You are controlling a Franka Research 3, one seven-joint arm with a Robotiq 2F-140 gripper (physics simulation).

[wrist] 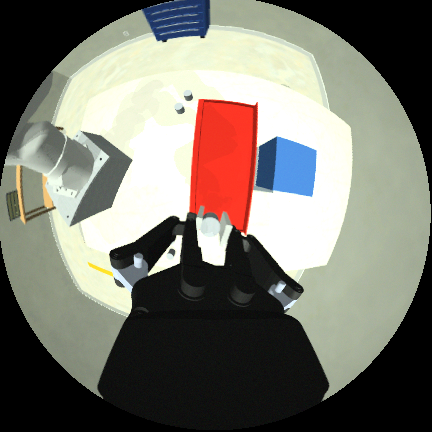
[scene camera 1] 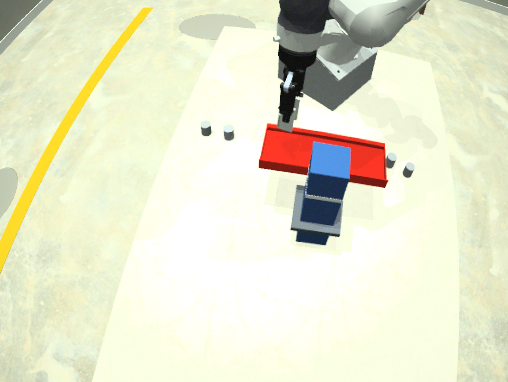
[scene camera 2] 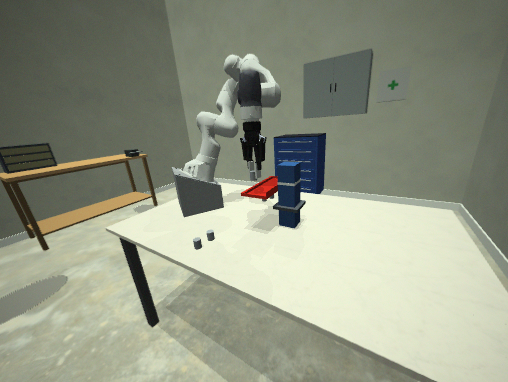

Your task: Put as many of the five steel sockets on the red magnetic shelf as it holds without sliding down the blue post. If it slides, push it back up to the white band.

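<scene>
The red shelf (scene camera 1: 286, 150) (scene camera 2: 261, 189) (wrist: 225, 150) stands out from the blue post (scene camera 1: 331, 159) (scene camera 2: 289, 195) (wrist: 295, 167), near the height of the white band (scene camera 1: 324, 197) (scene camera 2: 289, 183); the contact is hidden. No socket shows on its visible surface. My gripper (scene camera 1: 286, 125) (scene camera 2: 254, 175) (wrist: 211, 216) is shut on an upright steel socket and holds it above the shelf's left end in scene camera 1. Two sockets (scene camera 1: 206, 128) (scene camera 1: 228, 132) (scene camera 2: 197, 243) (scene camera 2: 210, 235) stand on the table to the left. Two more sockets (scene camera 1: 391, 160) (scene camera 1: 409, 169) (wrist: 188, 95) (wrist: 179, 108) stand beyond the other end.
A dark grey collar (scene camera 1: 315, 230) (scene camera 2: 301, 205) surrounds the post below the band. The grey robot base (scene camera 1: 332, 90) (scene camera 2: 202, 197) (wrist: 107, 175) stands behind the shelf in scene camera 1. A blue drawer cabinet (scene camera 2: 315, 150) (wrist: 180, 20) stands beyond the table.
</scene>
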